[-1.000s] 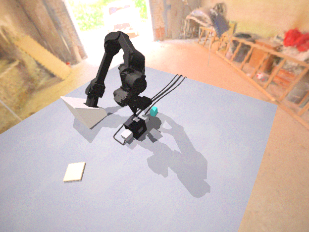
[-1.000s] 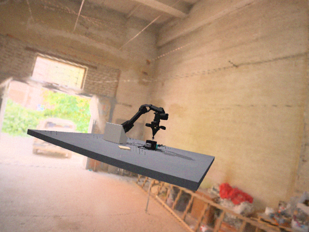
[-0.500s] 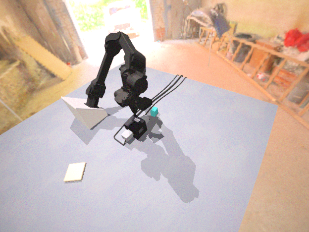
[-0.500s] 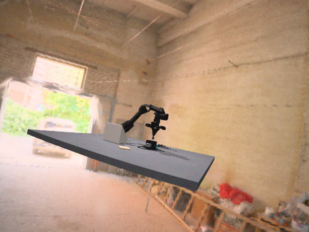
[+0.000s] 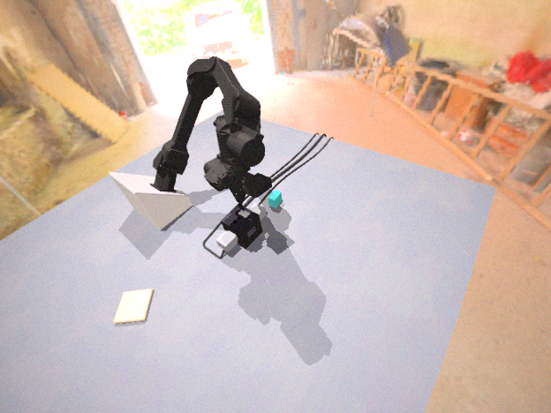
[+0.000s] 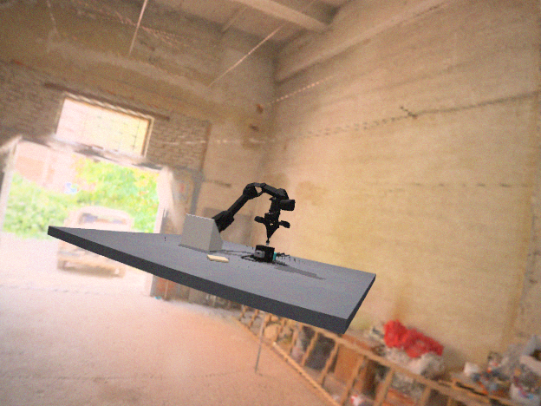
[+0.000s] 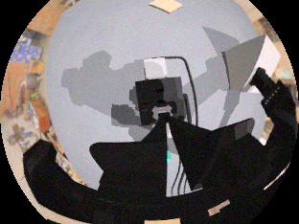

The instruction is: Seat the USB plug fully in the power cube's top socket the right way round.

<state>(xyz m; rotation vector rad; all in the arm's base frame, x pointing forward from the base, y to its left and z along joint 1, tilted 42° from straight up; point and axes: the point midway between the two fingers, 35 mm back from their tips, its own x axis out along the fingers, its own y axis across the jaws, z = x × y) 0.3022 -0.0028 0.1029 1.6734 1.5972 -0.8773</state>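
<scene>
Right now my gripper tip is 20 mm above the USB plug. From my gripper tip the other things lie so: cream flat tile: 350 mm to the right, 120 mm below, 90 mm behind; teal block: 140 mm to the left, 100 mm below.
</scene>
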